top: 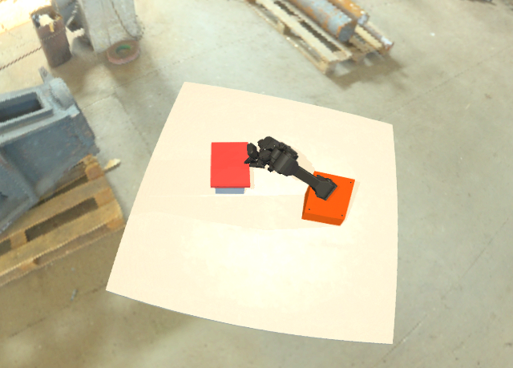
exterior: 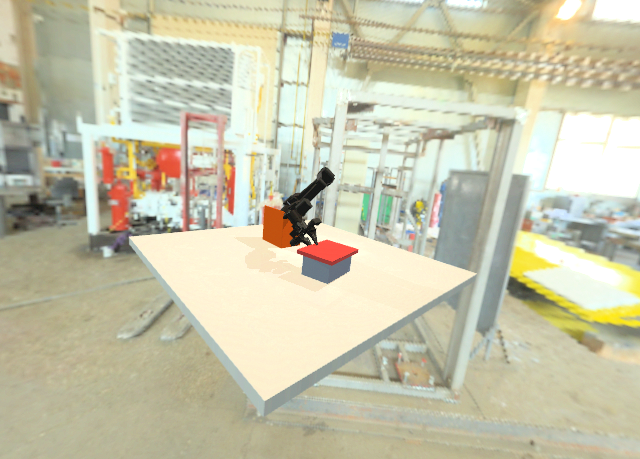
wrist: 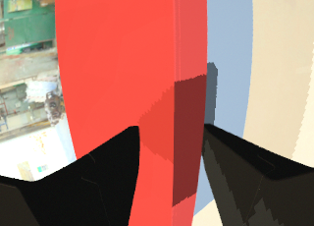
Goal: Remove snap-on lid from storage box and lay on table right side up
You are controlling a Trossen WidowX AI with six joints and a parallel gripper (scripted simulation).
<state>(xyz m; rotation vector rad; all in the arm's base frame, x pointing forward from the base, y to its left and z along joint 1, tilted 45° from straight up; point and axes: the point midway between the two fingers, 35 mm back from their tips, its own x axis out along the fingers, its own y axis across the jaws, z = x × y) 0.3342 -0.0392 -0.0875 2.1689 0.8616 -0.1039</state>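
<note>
The red lid lies 70 mm ahead of my gripper tip and 10 mm to the left of it. From my gripper tip the other things lie so: storage box: 70 mm ahead, 50 mm below, 10 mm to the left.
</note>
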